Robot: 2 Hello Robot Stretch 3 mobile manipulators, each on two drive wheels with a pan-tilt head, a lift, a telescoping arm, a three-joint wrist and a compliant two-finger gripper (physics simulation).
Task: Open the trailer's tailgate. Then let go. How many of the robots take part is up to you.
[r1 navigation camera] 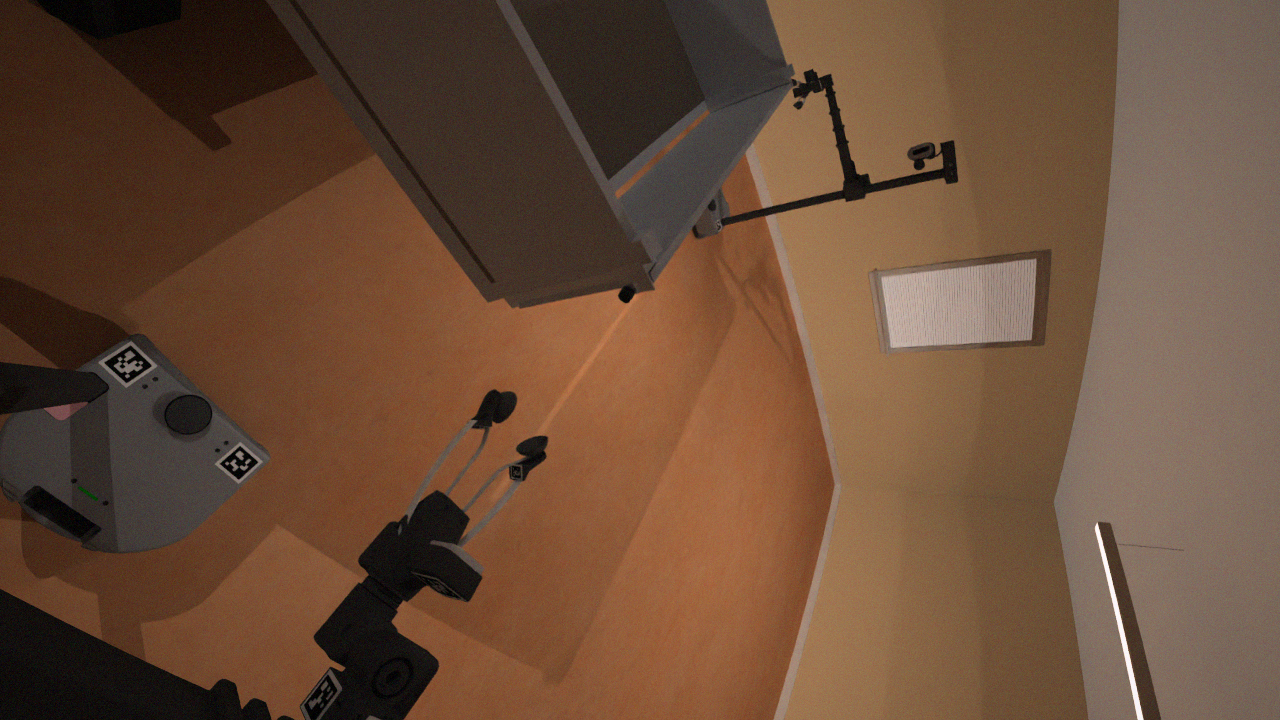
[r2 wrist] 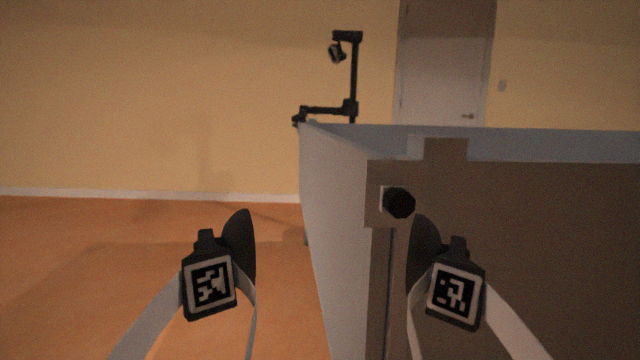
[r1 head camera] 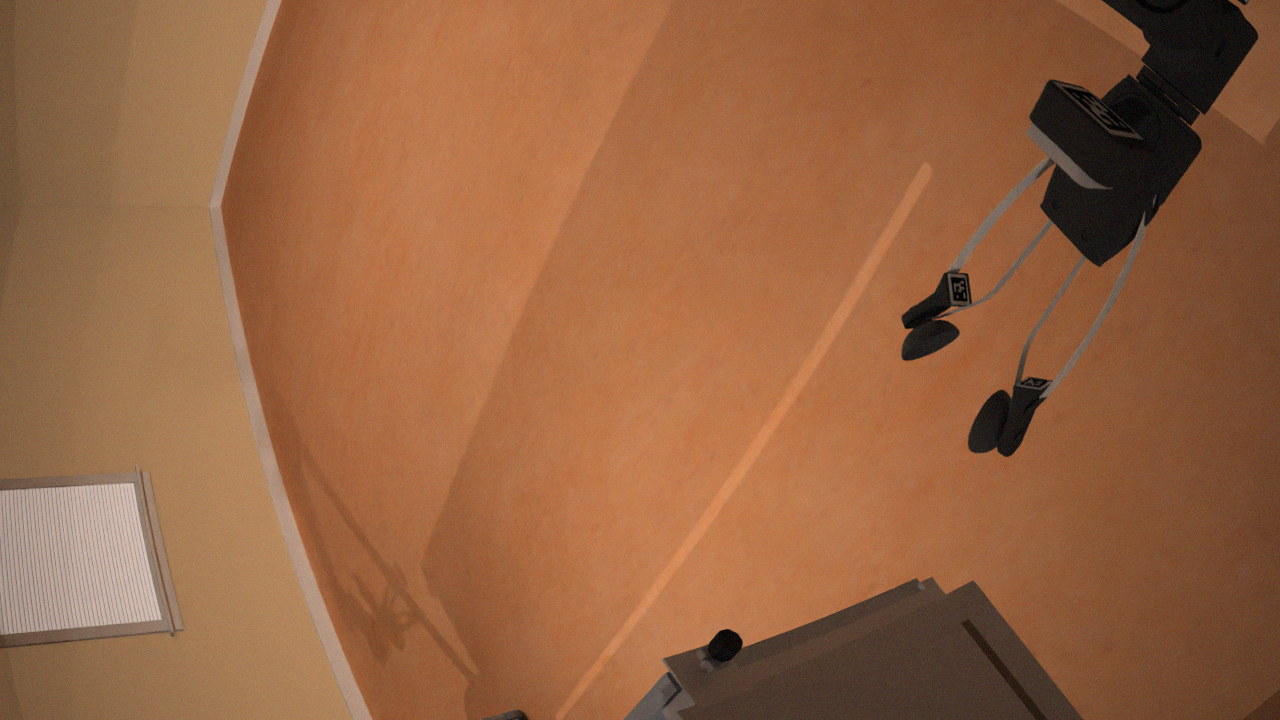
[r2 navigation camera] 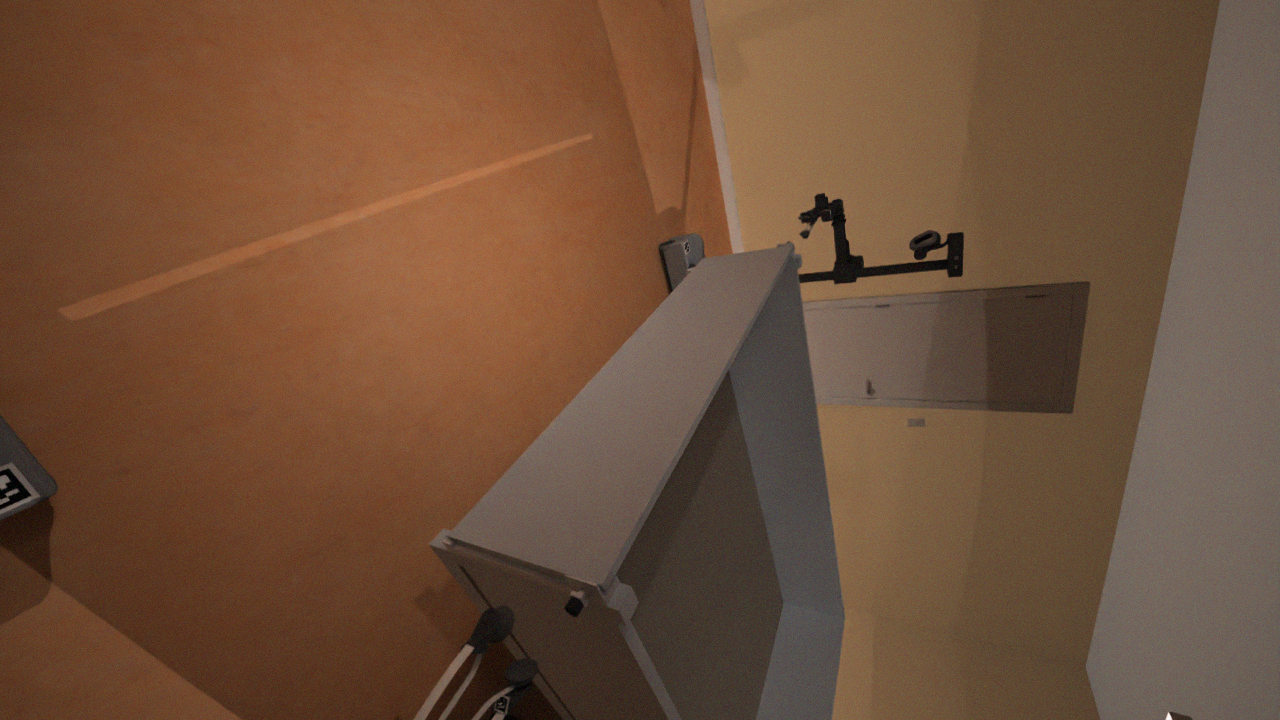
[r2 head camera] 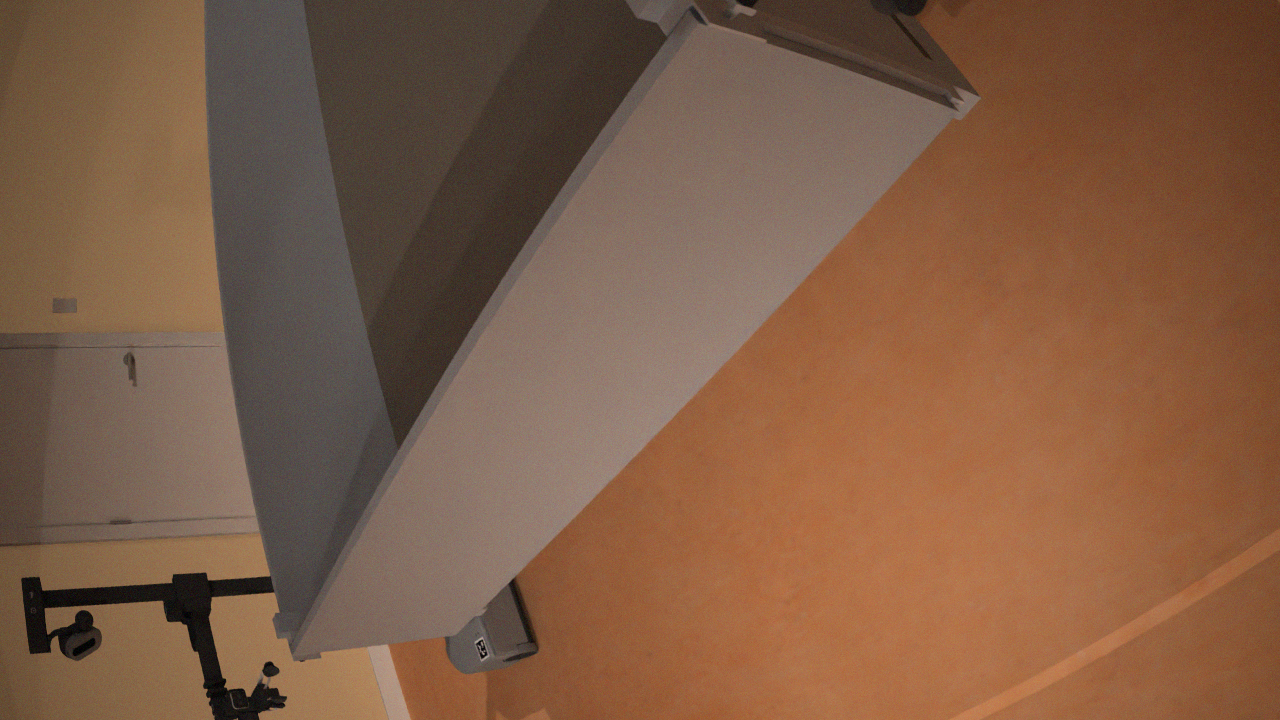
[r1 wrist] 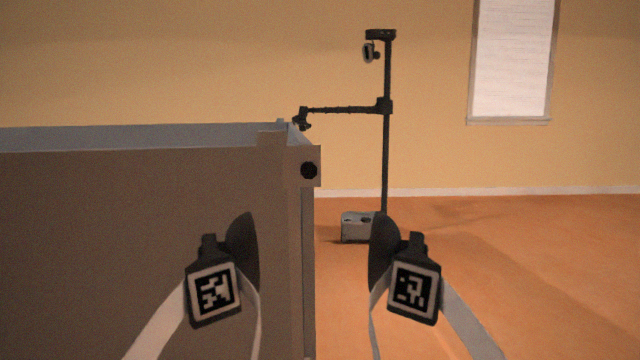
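The trailer's tailgate stands upright across the trailer's end. A black latch knob sits at the top corner on r1's side. Another knob sits at the top corner on r2's side. r1's gripper is open and empty, short of its knob and apart from it. r2's gripper is open and empty, beside the trailer's side wall and lower than its knob. In the r2 wrist view that knob shows just above the right fingertip.
The trailer's side wall extends away from the corners. Across the trailer, r2's mast shows to r1, and r1's mast shows to r2. A door and a window are in the walls.
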